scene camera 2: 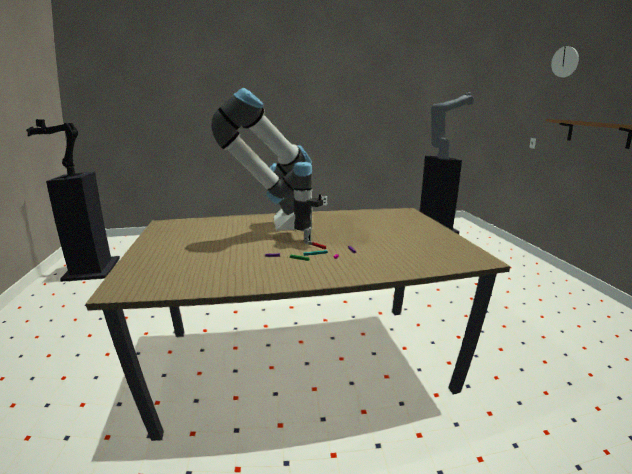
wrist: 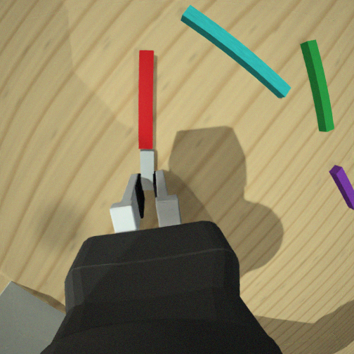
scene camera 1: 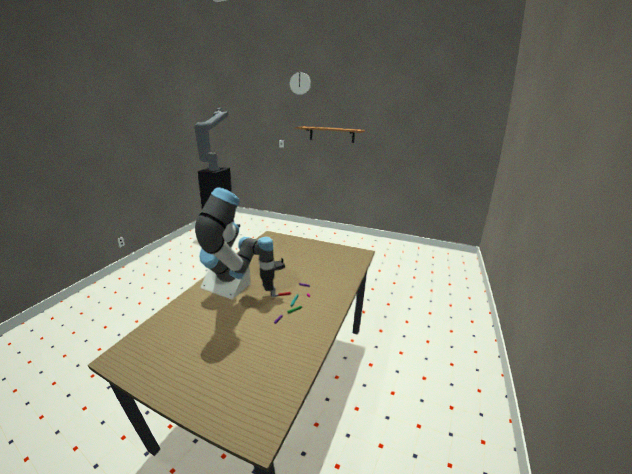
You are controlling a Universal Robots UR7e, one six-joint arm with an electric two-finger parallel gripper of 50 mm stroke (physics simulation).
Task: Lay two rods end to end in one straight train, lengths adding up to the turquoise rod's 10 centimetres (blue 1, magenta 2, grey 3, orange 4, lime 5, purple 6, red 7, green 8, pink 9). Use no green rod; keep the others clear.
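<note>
My gripper is shut on the grey rod, whose far part sticks out ahead of the fingers. The red rod lies straight ahead of it, in line. In the wrist view the grey end meets the red end or is a hair apart; I cannot tell whether they touch. The fingers hide the grey rod's near part. The turquoise rod lies slanted to the right of the red rod in the wrist view.
The green rod lies beyond the turquoise one. One purple rod lies near it. Another purple rod and a magenta rod lie on the red rod's other side.
</note>
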